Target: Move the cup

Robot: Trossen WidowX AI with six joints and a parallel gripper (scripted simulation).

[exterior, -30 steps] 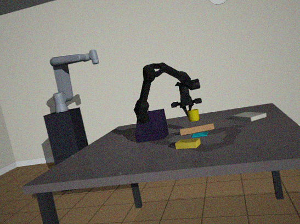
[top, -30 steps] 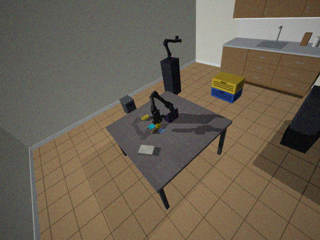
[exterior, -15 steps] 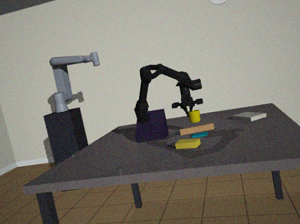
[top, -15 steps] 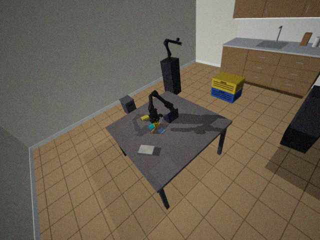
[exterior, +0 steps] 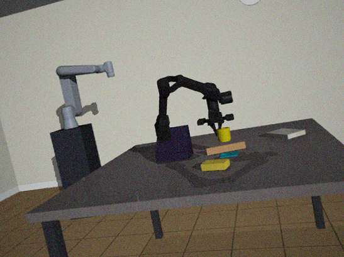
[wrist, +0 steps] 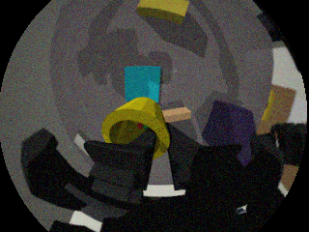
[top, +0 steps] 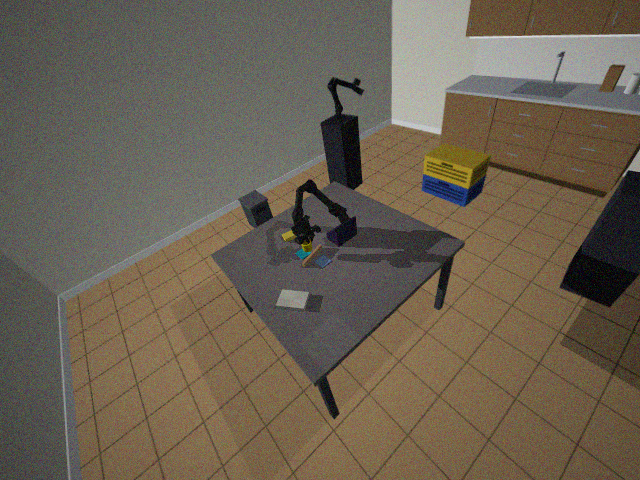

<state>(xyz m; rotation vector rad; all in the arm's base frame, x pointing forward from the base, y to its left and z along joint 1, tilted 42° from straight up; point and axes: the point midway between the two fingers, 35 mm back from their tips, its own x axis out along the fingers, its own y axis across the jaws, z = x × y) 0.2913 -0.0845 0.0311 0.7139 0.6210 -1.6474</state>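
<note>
Now: the cyan pad 10 cm below my gripper tip, 6 cm to the right of it and 4 cm ahead of it. Also, from my gripper tip: yellow block 27 cm to the right, 8 cm below, 3 cm behind; yellow cup 2 cm ahead; tan wooden bar 9 cm below, 3 cm to the left, 3 cm ahead.
</note>
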